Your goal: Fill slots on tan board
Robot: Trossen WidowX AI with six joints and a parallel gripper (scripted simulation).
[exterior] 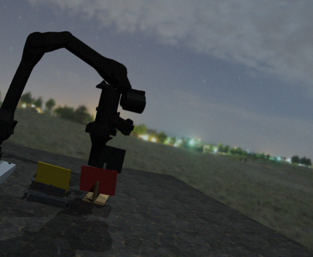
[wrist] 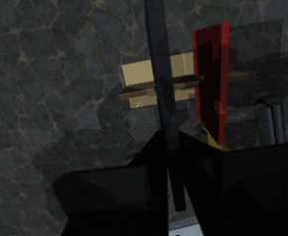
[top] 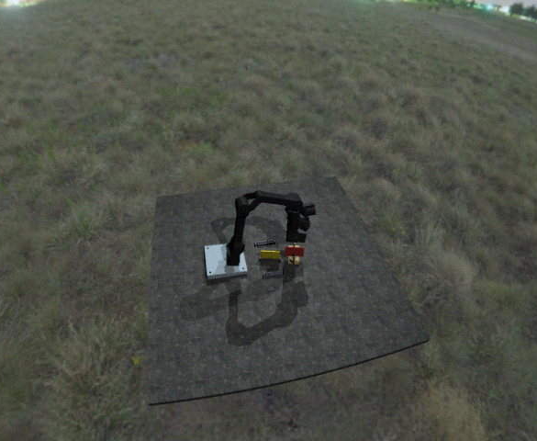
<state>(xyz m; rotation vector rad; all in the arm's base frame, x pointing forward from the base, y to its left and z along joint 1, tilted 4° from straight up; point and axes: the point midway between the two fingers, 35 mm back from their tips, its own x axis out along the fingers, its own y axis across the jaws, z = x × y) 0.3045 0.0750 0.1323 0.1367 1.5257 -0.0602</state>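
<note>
Now: gripper tip 8 cm above the tan board, 3 cm to the left of it and 2 cm short of it. The rest, counted from my gripper tip: dark board (3 cm ahead); red board (6 cm below, 5 cm to the right, 2 cm ahead); yellow board (11 cm behind, 8 cm below, 6 cm to the right).
</note>
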